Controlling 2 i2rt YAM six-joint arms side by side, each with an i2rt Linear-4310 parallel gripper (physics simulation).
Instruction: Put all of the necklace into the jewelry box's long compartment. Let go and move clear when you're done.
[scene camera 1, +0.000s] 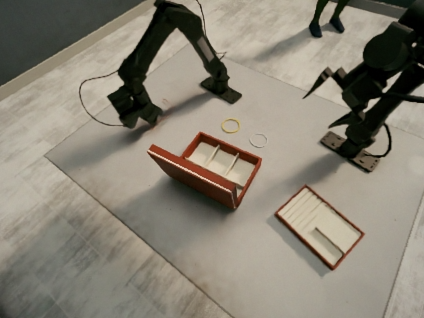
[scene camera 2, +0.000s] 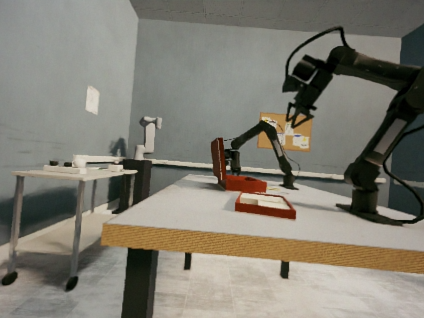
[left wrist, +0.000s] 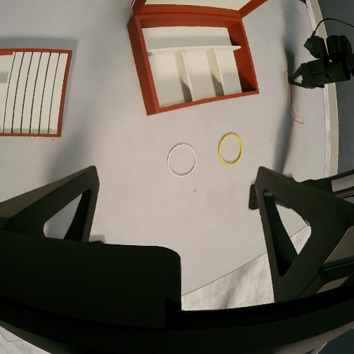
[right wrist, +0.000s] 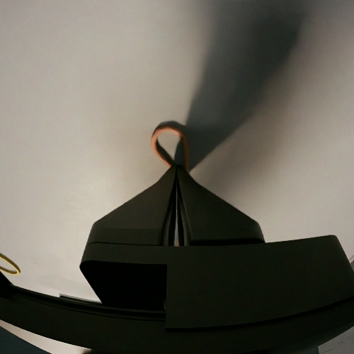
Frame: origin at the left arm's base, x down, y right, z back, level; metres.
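Seen in the pictures: left gripper, fingertip midpoint: (scene camera 1: 315, 112) (scene camera 2: 289, 124); right gripper, fingertip midpoint: (scene camera 1: 154, 124); left arm's base, origin of the base link: (scene camera 1: 348, 151) (scene camera 2: 363, 214); right arm's base, origin of the base link: (scene camera 1: 220, 90) (scene camera 2: 287, 187).
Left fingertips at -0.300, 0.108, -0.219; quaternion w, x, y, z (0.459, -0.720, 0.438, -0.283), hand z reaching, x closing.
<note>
Pixels of each thing's middle, then the offset from my left fingertips to it, as dx, dy, dz. "*": a spot on its surface instead.
- thin copper-coloured necklace, surface spot: (scene camera 1: 166, 100) * +0.299, +0.607, -0.068
- red jewelry box, body centre: (scene camera 1: 211, 159) (scene camera 2: 234, 165) +0.182, +0.180, -0.204
- yellow ring, body centre: (scene camera 1: 231, 125) +0.298, +0.295, +0.017
- white ring, body centre: (scene camera 1: 259, 140) +0.299, +0.166, +0.037
- red-rimmed tray, body centre: (scene camera 2: 262, 202) (scene camera 1: 317, 224) +0.287, -0.173, -0.104
The thin copper-coloured necklace (scene camera 1: 165, 101) (left wrist: 290, 100) lies on the mat. My right gripper (left wrist: 288, 81) (right wrist: 176, 174) is low over it and shut on it; a small loop sticks out past the fingertips in the right wrist view, and the rest is hidden there under the gripper. The red jewelry box (scene camera 1: 252, 179) (scene camera 2: 245, 184) (left wrist: 142, 75) stands open. Its long compartment (left wrist: 187, 37) runs along the hinge side, behind three smaller ones; in scene camera 1 the lid mostly hides it. My left gripper (scene camera 1: 316, 112) (scene camera 2: 291, 123) (left wrist: 176, 174) is open, empty and high above the mat.
The raised lid (scene camera 1: 195, 177) (scene camera 2: 218, 160) leans up at the box's hinge side. A yellow ring (scene camera 1: 222, 126) (left wrist: 219, 150) and a white ring (scene camera 1: 250, 140) (left wrist: 168, 161) lie near the box. A red-rimmed tray (scene camera 1: 304, 242) (scene camera 2: 265, 209) (left wrist: 65, 95) lies apart from the box.
</note>
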